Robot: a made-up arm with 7 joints.
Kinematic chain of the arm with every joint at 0, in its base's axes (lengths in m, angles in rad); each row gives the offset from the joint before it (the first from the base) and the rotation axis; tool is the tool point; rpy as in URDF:
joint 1: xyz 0 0 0 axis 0.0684 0.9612 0.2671
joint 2: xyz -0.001 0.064 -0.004 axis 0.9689 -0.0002 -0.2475
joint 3: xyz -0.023 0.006 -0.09 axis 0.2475 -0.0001 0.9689
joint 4: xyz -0.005 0 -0.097 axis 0.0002 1 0
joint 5: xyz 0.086 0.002 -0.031 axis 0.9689 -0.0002 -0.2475
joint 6: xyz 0.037 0 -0.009 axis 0.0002 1 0
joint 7: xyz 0.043 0 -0.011 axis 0.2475 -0.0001 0.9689
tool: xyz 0 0 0 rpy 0 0.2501 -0.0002
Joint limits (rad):
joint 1: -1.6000..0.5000
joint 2: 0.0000..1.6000
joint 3: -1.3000..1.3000
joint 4: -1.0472..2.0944
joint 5: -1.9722..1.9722
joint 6: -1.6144..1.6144
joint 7: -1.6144..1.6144
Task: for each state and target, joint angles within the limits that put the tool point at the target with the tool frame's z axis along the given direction. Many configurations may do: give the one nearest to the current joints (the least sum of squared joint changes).
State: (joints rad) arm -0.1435 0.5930 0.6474 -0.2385 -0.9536 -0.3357 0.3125
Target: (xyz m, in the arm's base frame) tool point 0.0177 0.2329 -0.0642 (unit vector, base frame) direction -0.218 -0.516 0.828
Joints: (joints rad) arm 0.5000 0.3989 0.9586 -0.6576 -0.5407 -0.1388 0.3125
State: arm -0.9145 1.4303 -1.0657 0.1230 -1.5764 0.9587 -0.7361
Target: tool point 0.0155 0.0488 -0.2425 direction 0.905 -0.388 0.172
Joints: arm -0.1626 0.7966 -1.3000 -0.2805 -1.2037 0.4195 -0.7361
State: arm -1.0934 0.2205 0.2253 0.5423 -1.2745 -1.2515 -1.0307
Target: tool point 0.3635 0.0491 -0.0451 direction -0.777 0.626 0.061
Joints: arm -1.5534 0.0903 0.3721 1.3110 -1.4081 -1.0423 -1.0306
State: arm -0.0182 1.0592 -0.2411 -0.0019 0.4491 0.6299 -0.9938
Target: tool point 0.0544 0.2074 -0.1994 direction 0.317 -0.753 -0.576
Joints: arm 0.2990 1.0475 -0.5214 -0.2577 0.8610 1.0930 -0.9938
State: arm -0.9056 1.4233 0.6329 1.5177 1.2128 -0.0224 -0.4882
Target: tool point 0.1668 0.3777 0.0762 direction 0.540 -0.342 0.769
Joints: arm -1.2217 1.2692 0.8870 0.9901 0.9740 0.2671 -0.4882
